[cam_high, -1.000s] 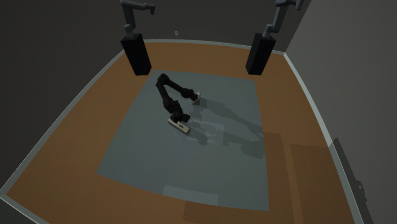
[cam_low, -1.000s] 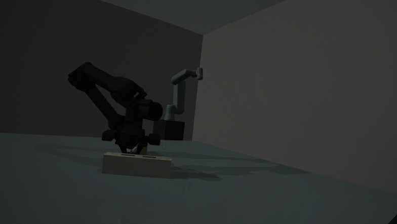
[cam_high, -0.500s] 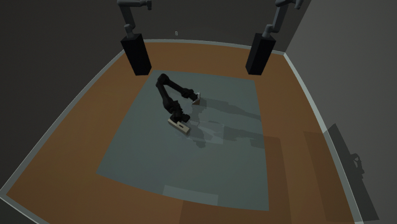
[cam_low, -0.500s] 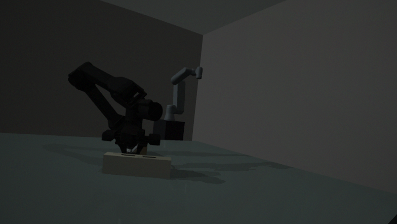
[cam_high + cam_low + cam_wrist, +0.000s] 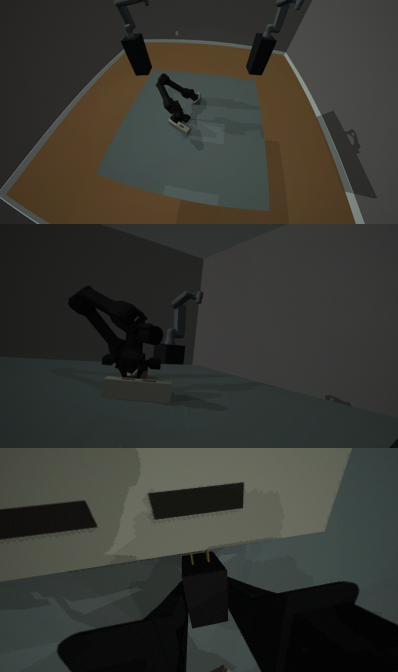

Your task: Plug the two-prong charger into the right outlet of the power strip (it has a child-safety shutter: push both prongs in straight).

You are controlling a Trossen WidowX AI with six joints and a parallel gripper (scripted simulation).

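Now: gripper tip 20 mm short of the charger, 10 mm to the left of it and 10 mm below it.
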